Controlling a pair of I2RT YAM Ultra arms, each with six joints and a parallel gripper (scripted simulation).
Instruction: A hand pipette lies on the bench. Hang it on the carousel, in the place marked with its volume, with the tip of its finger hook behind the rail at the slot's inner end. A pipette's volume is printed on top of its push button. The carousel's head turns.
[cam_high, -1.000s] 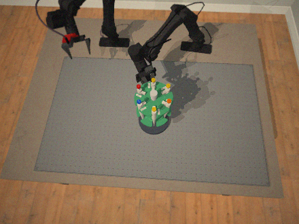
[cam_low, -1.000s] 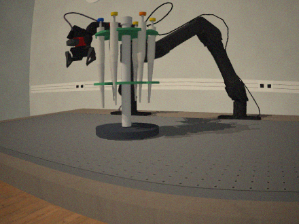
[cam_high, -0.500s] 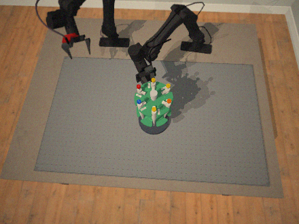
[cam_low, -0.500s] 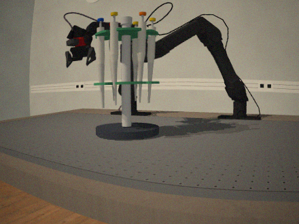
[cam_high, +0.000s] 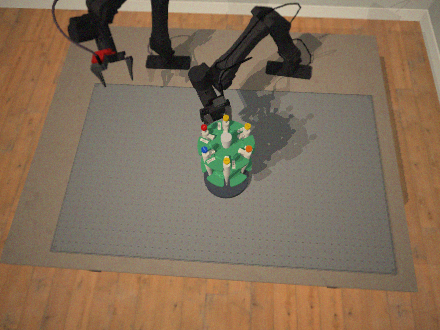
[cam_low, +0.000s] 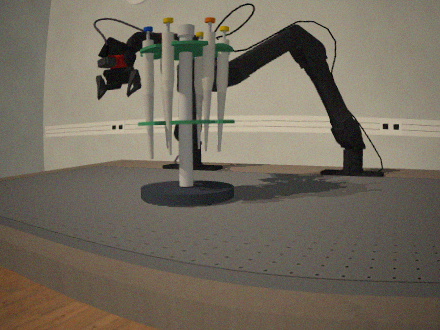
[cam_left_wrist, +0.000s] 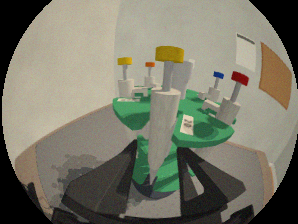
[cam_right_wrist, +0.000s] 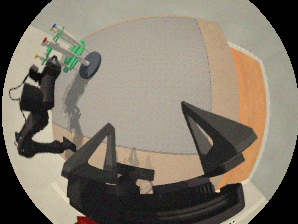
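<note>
My left gripper is now 2 cm short of the pipette and 2 cm above it.
</note>
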